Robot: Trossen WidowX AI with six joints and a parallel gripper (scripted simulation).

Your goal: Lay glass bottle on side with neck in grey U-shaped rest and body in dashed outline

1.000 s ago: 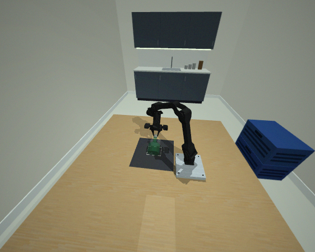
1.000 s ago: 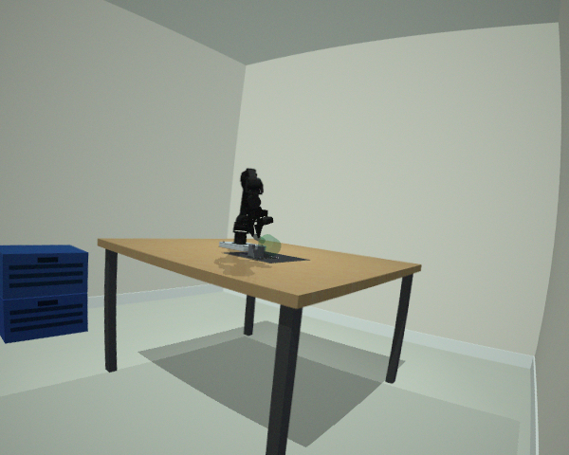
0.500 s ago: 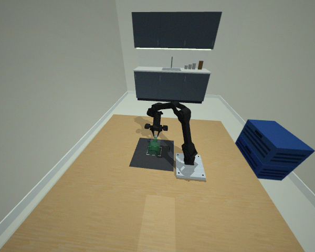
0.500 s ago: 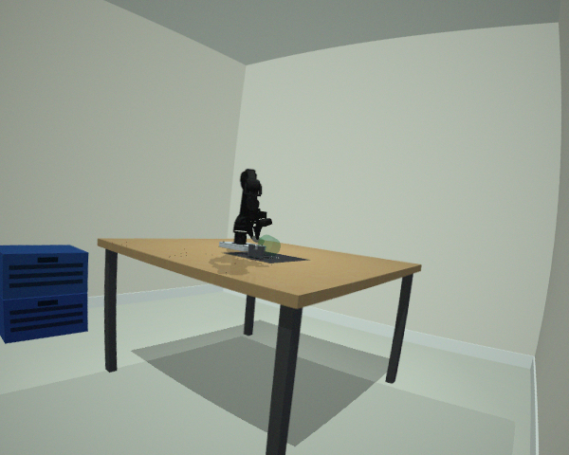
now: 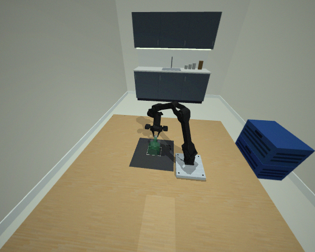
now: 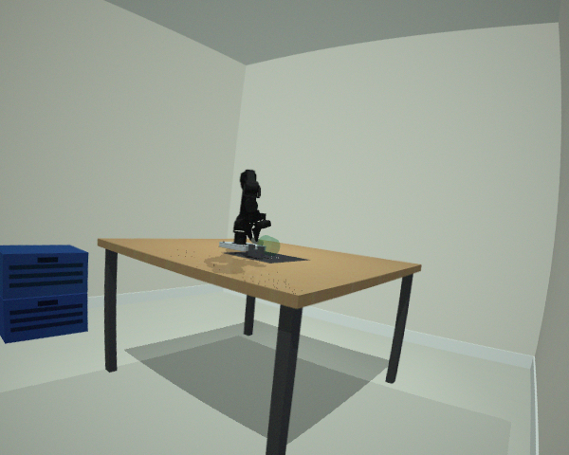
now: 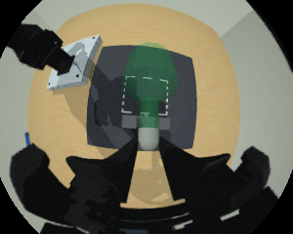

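My gripper tip is now 50 mm to the right of the green glass bottle and 10 mm above it. From my gripper tip the other things lie so: dark mat: 100 mm to the left, 80 mm below.
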